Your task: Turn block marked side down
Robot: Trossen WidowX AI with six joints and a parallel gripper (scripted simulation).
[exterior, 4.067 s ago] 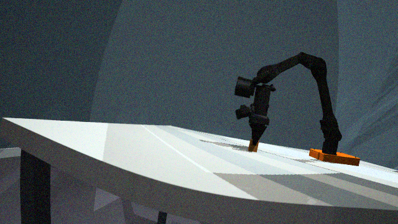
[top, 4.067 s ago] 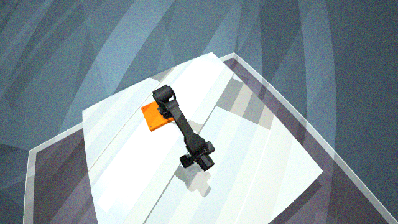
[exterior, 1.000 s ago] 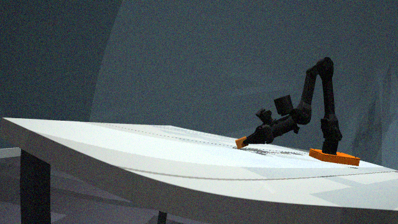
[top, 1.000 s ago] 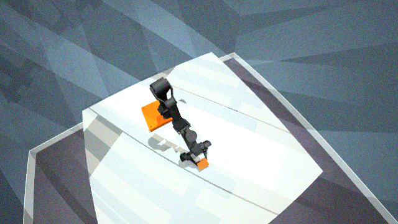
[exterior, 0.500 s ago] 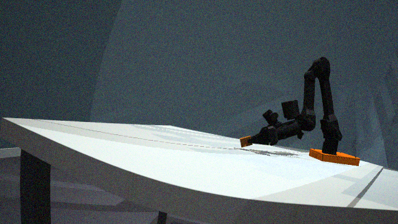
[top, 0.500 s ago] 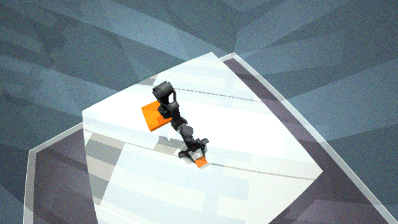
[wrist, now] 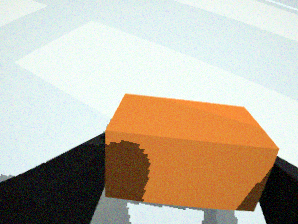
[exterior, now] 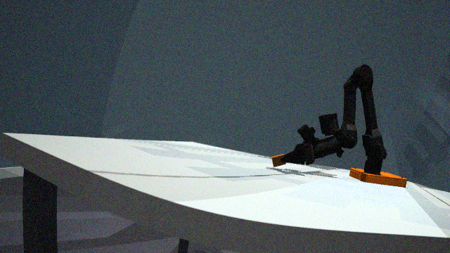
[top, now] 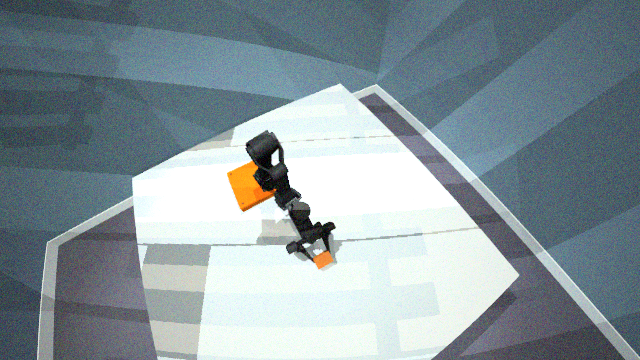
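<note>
The orange block is 1 cm below my gripper tip.
</note>
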